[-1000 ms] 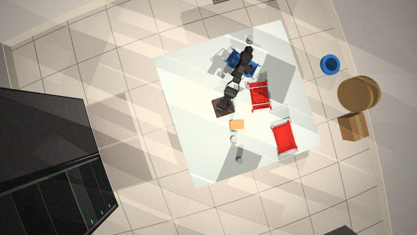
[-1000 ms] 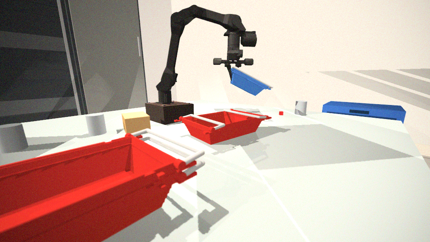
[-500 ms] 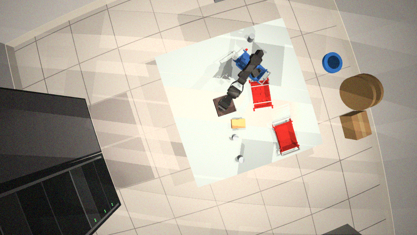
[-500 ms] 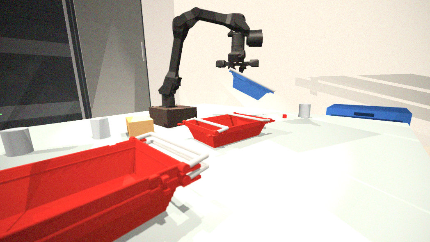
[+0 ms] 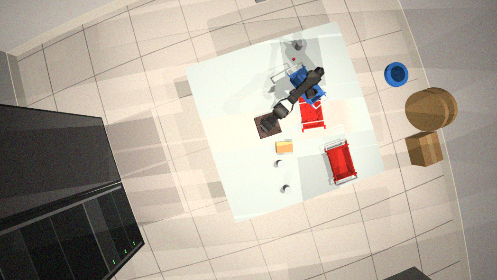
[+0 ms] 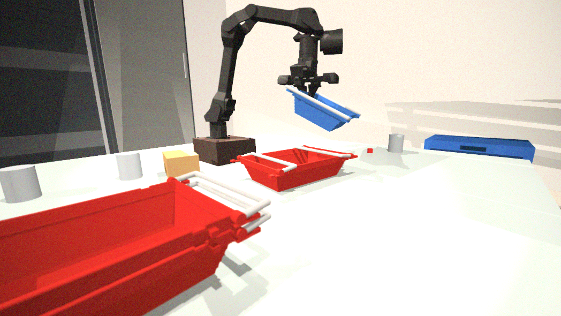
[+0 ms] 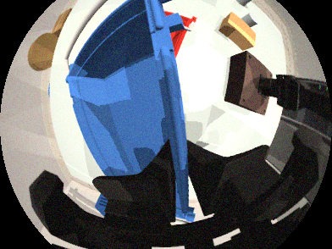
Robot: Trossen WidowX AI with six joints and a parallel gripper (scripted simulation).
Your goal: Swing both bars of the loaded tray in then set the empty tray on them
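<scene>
Right now my gripper tip is 70 mm short of the blue tray and 20 mm to the right of it. Also, from my gripper tip: tan block 200 mm behind, 340 mm to the right, 150 mm below; then red cube 110 mm ahead, 280 mm to the left, 170 mm below.
</scene>
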